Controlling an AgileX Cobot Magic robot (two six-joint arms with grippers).
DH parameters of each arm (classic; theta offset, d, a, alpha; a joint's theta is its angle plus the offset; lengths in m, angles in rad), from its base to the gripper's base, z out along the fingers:
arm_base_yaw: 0 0.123 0 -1.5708
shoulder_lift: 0.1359 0 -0.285 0
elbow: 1.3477 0 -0.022 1.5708
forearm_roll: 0 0.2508 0 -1.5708
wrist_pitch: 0 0 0.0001 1.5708
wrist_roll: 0 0.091 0 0
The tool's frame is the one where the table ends.
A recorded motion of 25 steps. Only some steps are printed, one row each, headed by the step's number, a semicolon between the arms.
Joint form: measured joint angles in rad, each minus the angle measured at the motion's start. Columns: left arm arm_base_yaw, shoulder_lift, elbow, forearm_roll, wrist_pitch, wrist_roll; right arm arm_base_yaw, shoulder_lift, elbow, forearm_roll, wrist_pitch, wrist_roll.
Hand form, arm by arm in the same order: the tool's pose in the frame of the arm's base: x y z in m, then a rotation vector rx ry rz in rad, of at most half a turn. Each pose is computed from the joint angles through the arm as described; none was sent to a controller.
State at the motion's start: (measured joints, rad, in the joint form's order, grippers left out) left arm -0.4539 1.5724 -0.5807 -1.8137 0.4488 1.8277; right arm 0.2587 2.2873 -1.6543 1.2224 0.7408 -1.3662
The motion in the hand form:
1: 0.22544 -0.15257 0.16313 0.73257 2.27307 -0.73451; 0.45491 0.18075 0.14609 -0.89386 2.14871 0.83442
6: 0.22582 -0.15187 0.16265 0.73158 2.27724 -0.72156; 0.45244 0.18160 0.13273 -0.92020 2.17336 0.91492
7: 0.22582 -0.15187 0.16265 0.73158 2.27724 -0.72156; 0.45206 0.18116 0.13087 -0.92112 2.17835 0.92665
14: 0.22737 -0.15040 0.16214 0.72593 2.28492 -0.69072; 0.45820 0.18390 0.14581 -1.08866 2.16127 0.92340
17: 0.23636 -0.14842 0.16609 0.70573 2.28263 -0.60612; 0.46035 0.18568 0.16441 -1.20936 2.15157 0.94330
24: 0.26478 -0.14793 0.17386 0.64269 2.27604 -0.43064; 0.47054 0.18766 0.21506 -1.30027 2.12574 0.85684
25: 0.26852 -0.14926 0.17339 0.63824 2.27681 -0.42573; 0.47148 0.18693 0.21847 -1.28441 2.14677 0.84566
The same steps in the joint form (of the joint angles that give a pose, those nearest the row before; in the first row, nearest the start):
1: 0.0000 0.0000 0.0000 0.0004 -0.0019 0.0000; 0.0000 0.0006 0.0000 -0.0040 0.0104 -0.0001
6: 0.0000 0.0000 0.0000 0.0022 -0.0121 0.0000; -0.0053 0.0347 -0.0080 -0.0033 0.0769 0.0040
7: 0.0000 0.0000 0.0000 0.0022 -0.0121 0.0000; -0.0071 0.0389 -0.0080 -0.0033 0.0862 0.0059
14: 0.0000 0.0000 -0.0025 0.0042 -0.0371 -0.0001; -0.0079 0.0589 -0.1272 -0.1538 0.1981 0.0779
17: 0.0000 0.0000 -0.0312 0.0082 -0.1070 -0.0001; -0.0079 0.0671 -0.2301 -0.2501 0.3187 0.1428
24: 0.0000 0.0408 -0.1305 0.0081 -0.2583 0.0000; -0.0025 0.0687 -0.4523 -0.3904 0.4418 0.2840
25: 0.0000 0.0538 -0.1448 0.0063 -0.2633 -0.0001; -0.0025 0.0687 -0.4689 -0.4090 0.4465 0.3182

